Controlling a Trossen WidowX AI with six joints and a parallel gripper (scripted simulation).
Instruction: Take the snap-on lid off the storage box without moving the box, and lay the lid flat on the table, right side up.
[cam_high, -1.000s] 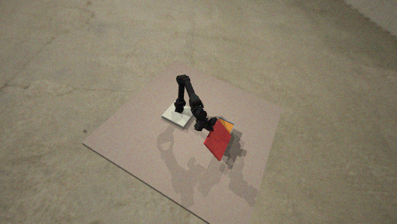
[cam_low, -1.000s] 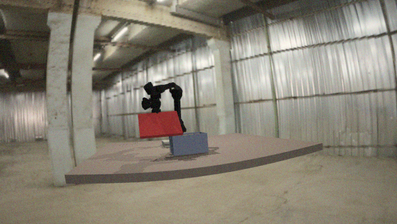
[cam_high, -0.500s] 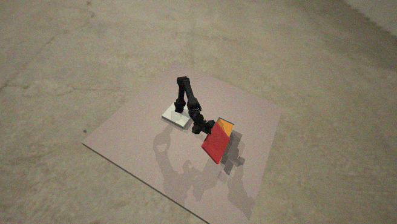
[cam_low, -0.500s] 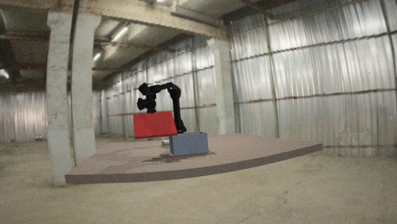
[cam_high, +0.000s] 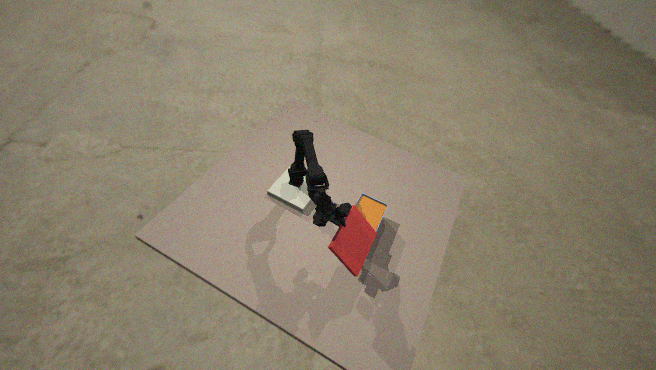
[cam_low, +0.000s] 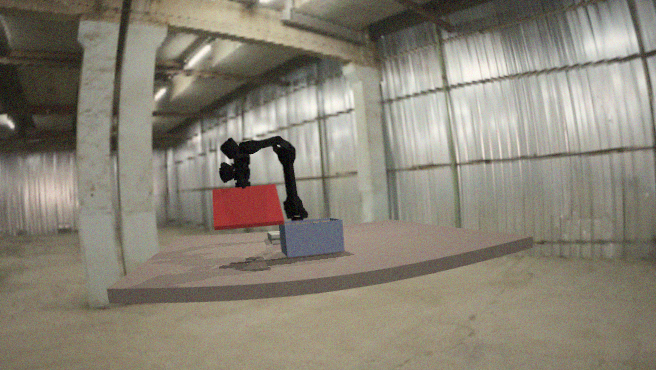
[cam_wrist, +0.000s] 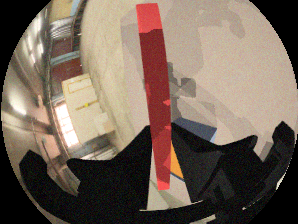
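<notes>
The red lid lies 70 mm ahead of my gripper tip, 50 mm below it and 10 mm to the right of it. From my gripper tip the other things lie so: blue storage box: 210 mm to the left, 180 mm below, 80 mm ahead.
</notes>
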